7 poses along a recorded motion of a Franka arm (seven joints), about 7 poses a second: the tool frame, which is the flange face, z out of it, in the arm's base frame.
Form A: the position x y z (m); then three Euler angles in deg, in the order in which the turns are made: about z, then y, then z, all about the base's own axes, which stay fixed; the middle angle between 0 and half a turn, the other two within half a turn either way.
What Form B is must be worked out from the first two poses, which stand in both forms.
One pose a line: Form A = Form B
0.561, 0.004, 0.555, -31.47, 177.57, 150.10 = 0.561, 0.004, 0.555, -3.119, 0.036, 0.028
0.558, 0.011, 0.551, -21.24, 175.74, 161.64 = 0.558, 0.011, 0.551, -3.115, 0.069, 0.051
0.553, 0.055, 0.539, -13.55, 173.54, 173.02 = 0.553, 0.055, 0.539, -3.115, 0.110, 0.116
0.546, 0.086, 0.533, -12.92, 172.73, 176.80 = 0.546, 0.086, 0.533, -3.113, 0.124, 0.171
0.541, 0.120, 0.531, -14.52, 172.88, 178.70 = 0.541, 0.120, 0.531, -3.110, 0.120, 0.233
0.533, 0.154, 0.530, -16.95, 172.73, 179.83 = 0.533, 0.154, 0.530, -3.104, 0.121, 0.295
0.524, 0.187, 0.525, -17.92, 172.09, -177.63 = 0.524, 0.187, 0.525, -3.099, 0.131, 0.357
